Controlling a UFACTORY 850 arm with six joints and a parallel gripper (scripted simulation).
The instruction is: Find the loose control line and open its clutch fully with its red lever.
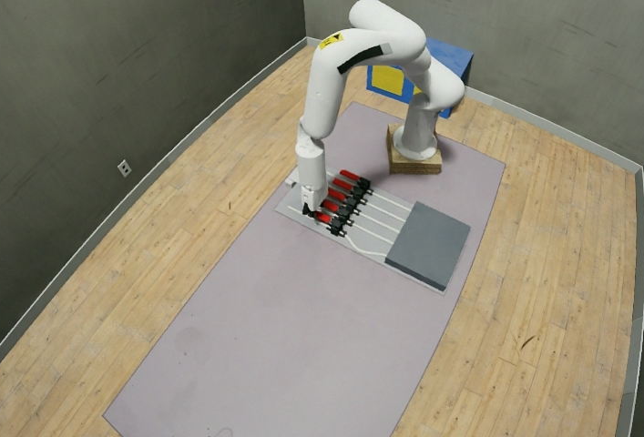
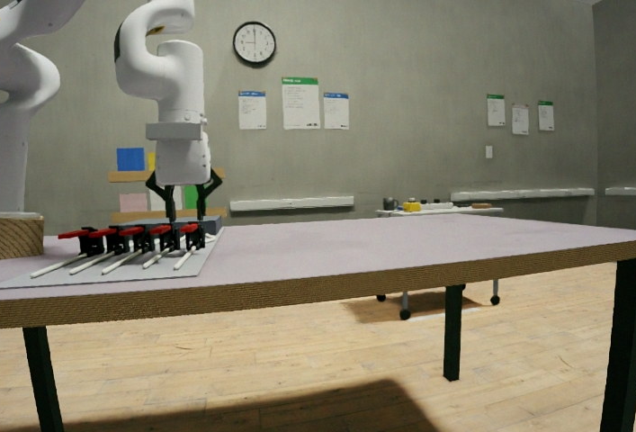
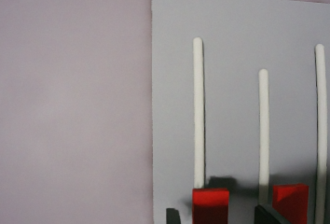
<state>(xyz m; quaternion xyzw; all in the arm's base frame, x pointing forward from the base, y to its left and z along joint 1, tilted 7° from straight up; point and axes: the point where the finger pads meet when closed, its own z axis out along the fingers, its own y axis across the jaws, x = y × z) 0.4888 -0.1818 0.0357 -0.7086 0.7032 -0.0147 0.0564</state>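
The light grey plate lies 110 mm behind my hand, 60 mm to the right of it and 90 mm below it.
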